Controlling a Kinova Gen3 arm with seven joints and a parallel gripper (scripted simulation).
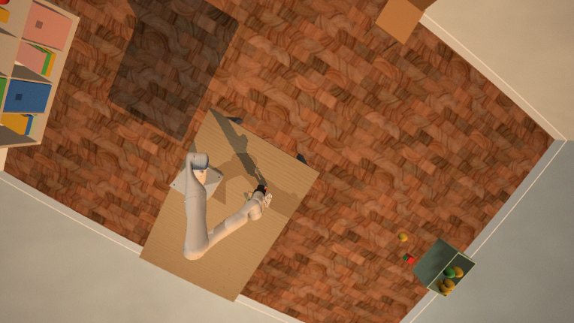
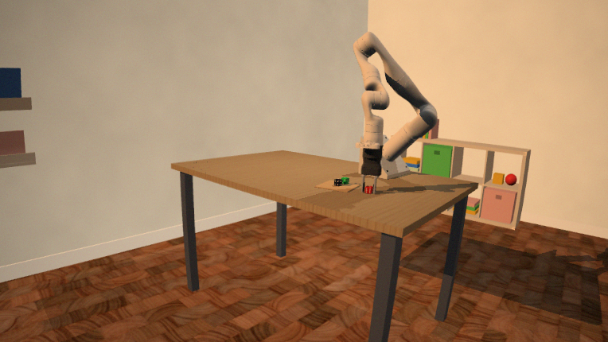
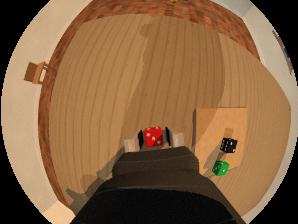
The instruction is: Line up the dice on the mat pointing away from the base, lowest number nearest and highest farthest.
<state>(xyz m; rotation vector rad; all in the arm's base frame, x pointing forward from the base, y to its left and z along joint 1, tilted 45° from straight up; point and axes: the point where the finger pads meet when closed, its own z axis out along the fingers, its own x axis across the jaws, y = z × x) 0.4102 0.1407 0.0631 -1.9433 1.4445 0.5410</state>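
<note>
My gripper is now 1 cm above the red die. The rest, counted from my hand: black die (14 cm to the right); then green die (14 cm to the right, 5 cm behind); then tan mat (14 cm to the right, 2 cm below).
</note>
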